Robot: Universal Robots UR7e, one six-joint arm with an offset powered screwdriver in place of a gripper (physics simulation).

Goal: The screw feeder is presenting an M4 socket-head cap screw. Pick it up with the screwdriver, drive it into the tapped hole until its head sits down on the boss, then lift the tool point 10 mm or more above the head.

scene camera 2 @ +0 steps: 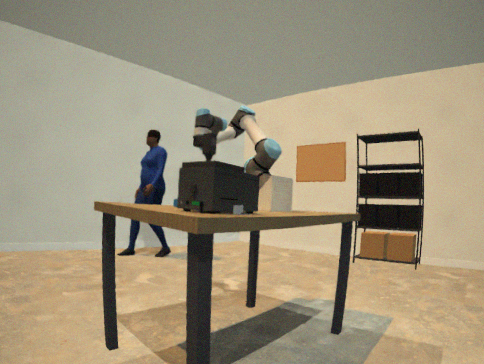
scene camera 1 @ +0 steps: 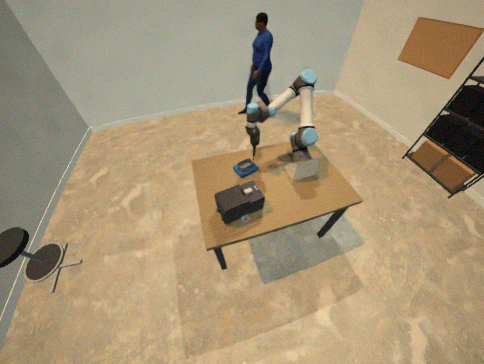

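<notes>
My screwdriver (scene camera 1: 254, 158) (scene camera 2: 209, 156) points straight down. In scene camera 1 its thin tip appears at the back right edge of the blue fixture with a grey part on it (scene camera 1: 246, 168); the height of the tip above it cannot be told. In scene camera 2 the tip is hidden behind the black screw feeder (scene camera 2: 217, 187). The feeder (scene camera 1: 235, 201) stands at the front left of the table, apart from the screwdriver. The screw, the tapped hole and the boss are too small to make out, and whether a screw is on the bit cannot be told.
The wooden table (scene camera 1: 292, 210) (scene camera 2: 300, 217) carries the arm base and a pale upright panel or box (scene camera 1: 306, 169) (scene camera 2: 279, 194) near it. A person in blue (scene camera 1: 262, 52) (scene camera 2: 153, 167) is behind the table. A black shelf rack (scene camera 2: 389, 136) stands at the right.
</notes>
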